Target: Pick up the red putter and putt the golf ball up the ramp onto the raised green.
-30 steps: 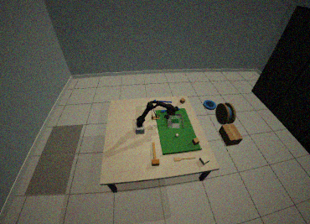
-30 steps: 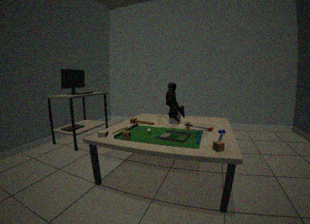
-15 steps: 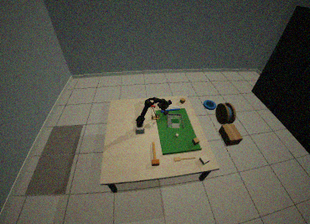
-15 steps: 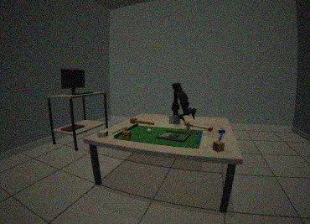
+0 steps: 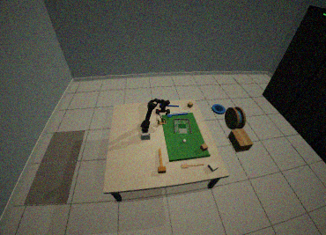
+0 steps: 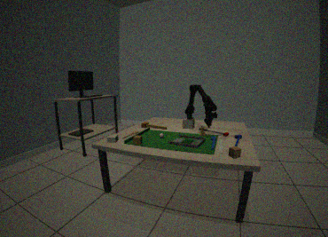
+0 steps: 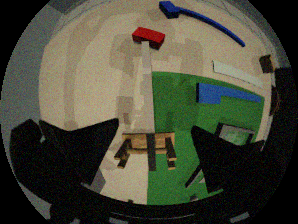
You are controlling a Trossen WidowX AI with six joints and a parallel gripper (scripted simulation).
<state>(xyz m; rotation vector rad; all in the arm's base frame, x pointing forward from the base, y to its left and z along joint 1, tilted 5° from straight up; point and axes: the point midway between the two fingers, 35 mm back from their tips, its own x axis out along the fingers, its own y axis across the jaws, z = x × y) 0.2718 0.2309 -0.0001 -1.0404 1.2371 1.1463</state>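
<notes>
Now: the red putter 60 mm below my gripper tip, 50 mm to the left of it and 10 mm behind it. From my gripper tip the other things lie so: white golf ball (430 mm to the right, 180 mm ahead, 60 mm below); then blue tool (250 mm to the left, 160 mm ahead, 70 mm below); then green mat (300 mm to the right, 200 mm ahead, 80 mm below).
</notes>
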